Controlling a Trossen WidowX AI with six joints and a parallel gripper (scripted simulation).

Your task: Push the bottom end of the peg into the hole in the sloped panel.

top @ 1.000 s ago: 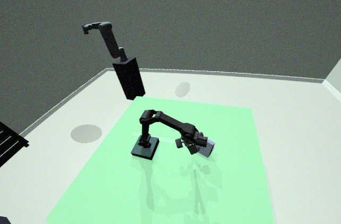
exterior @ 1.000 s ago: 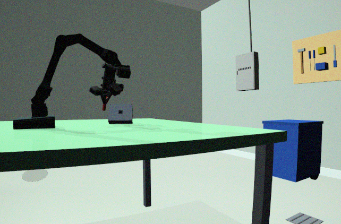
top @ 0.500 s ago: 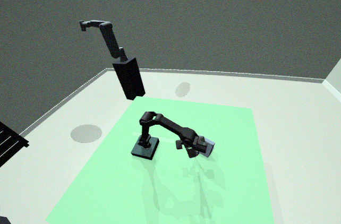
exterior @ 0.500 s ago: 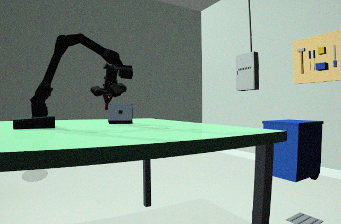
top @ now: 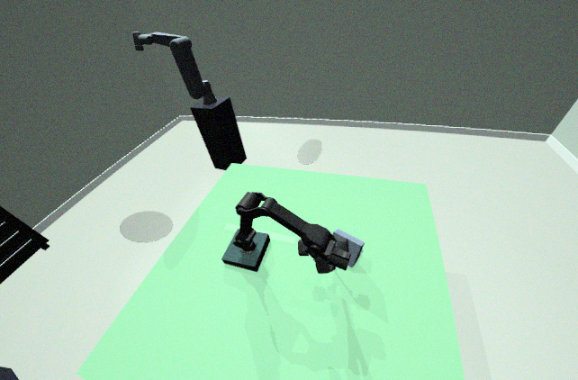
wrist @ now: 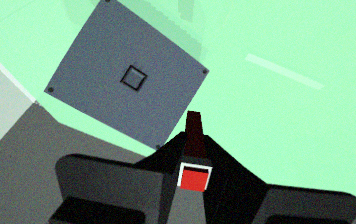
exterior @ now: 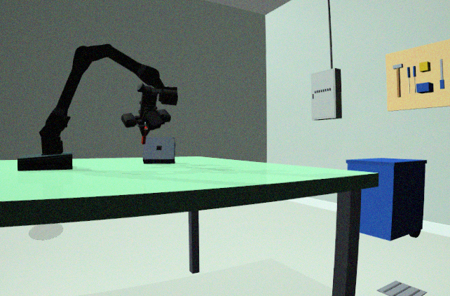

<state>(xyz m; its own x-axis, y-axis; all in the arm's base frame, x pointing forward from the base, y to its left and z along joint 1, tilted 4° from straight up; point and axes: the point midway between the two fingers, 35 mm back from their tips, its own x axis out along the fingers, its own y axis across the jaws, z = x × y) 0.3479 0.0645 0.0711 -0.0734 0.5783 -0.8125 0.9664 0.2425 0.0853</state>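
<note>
The panel is 7 cm below my gripper tip, 7 cm ahead of it and 6 cm to the left of it. The rest, counted from my gripper tip: red square peg 1 cm to the right, 1 cm above.
</note>
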